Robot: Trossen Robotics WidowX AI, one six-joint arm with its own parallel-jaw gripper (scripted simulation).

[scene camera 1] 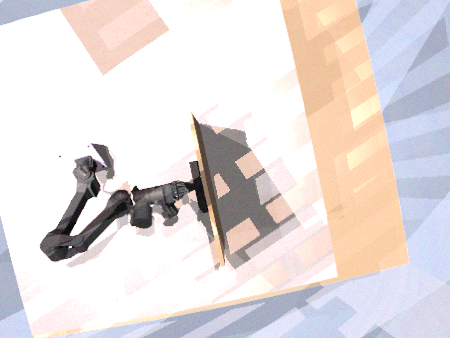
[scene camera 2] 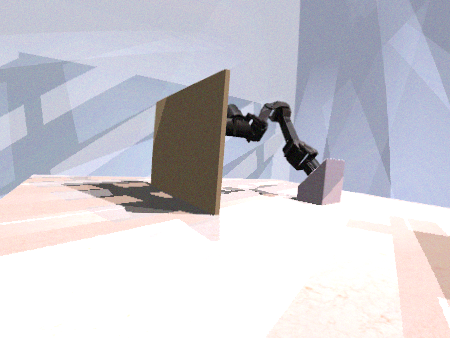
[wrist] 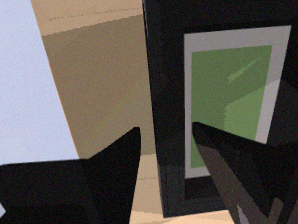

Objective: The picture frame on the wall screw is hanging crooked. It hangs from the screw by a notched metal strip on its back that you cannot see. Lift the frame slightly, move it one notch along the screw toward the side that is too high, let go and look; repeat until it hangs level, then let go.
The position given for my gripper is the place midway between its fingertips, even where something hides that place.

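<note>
Scene camera 1 shows my gripper (scene camera 1: pixel 199 186) and a wall panel (scene camera 1: pixel 194 124). The wrist view has my gripper (wrist: pixel 166 129), a picture frame (wrist: pixel 226 71) and the panel (wrist: pixel 99 63). The panel (scene camera 2: pixel 190 125) is visible again in a further view; scene camera 2 does not show the picture frame, hidden by the wall panel.
</note>
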